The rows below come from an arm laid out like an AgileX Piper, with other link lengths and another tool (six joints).
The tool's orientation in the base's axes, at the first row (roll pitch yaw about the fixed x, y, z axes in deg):
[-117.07, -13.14, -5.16]
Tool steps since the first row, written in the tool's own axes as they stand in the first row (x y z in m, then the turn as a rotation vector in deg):
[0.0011, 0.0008, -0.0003, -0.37, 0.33, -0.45]
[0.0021, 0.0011, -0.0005, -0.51, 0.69, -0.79]
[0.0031, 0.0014, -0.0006, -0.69, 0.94, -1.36]
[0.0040, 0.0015, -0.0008, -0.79, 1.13, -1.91]
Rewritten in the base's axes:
[0.0011, -0.0007, -0.0003, -0.39, -0.52, -0.17]
[0.0021, -0.0011, -0.0003, -0.53, -0.97, -0.36]
[0.0031, -0.0015, -0.0002, -0.77, -1.58, -0.37]
[0.0040, -0.0018, 0.0000, -0.93, -2.14, -0.31]

